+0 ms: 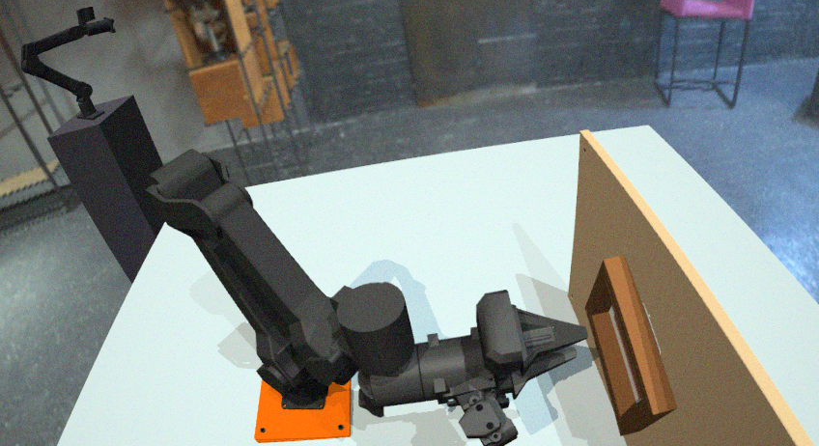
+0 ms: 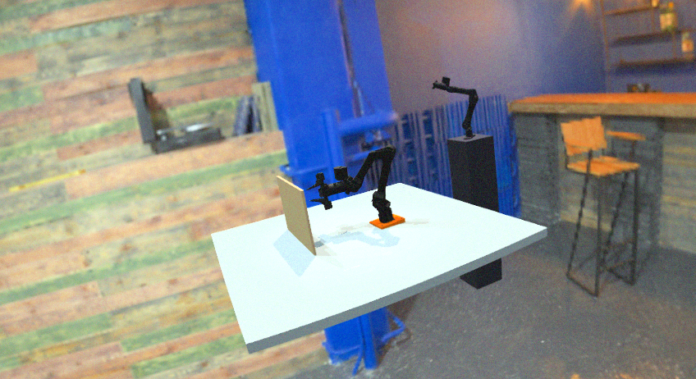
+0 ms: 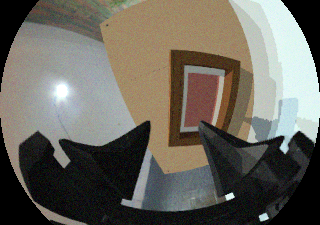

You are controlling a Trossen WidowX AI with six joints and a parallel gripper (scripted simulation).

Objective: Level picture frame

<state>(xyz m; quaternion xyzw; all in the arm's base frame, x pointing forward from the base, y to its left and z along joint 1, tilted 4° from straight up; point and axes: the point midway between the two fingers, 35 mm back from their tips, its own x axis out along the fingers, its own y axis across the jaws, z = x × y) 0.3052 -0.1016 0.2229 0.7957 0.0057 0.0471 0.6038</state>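
My gripper tip is now 70 mm short of the brown picture frame, 60 mm above it and 20 mm to the right of it. Also, from my gripper tip: tan wall board (80 mm ahead, 60 mm below, 20 mm to the left).
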